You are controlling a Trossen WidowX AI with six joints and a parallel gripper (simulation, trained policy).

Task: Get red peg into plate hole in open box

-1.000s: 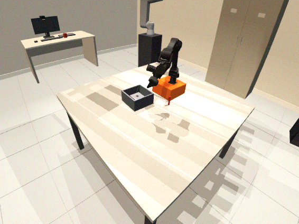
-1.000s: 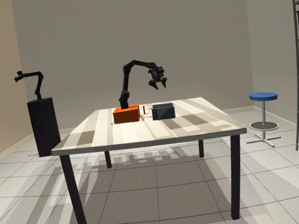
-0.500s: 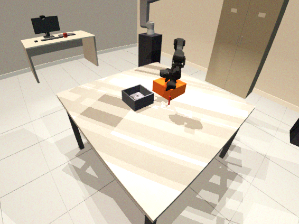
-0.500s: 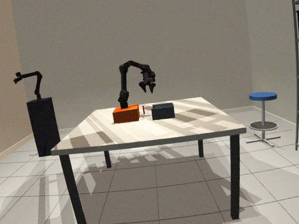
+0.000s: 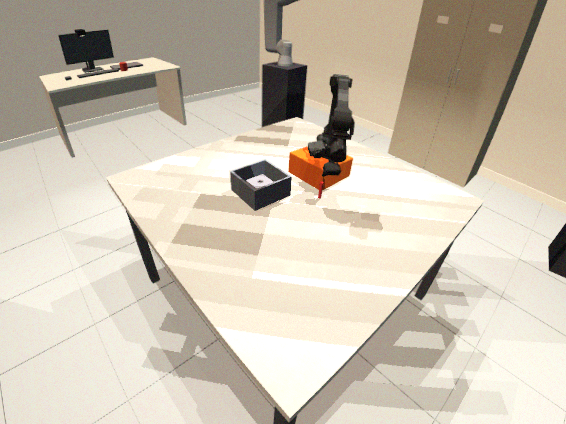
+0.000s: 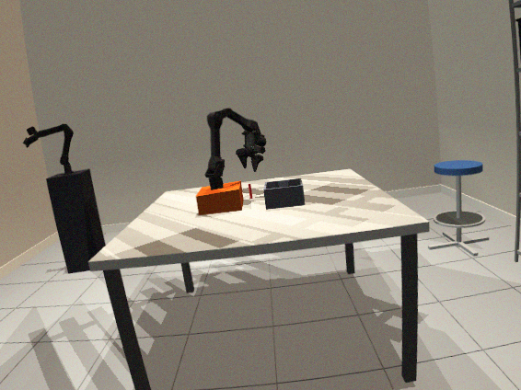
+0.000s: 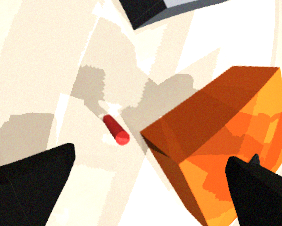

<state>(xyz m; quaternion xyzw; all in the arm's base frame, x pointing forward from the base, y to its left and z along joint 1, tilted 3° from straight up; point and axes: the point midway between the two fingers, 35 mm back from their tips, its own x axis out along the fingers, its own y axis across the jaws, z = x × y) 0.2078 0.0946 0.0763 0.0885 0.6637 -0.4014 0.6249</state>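
My gripper tip is 1 cm past the red peg, 1 cm to the right of it and 12 cm above it. The rest, counted from my gripper tip: grey box (13 cm ahead, 21 cm to the right, 13 cm below).
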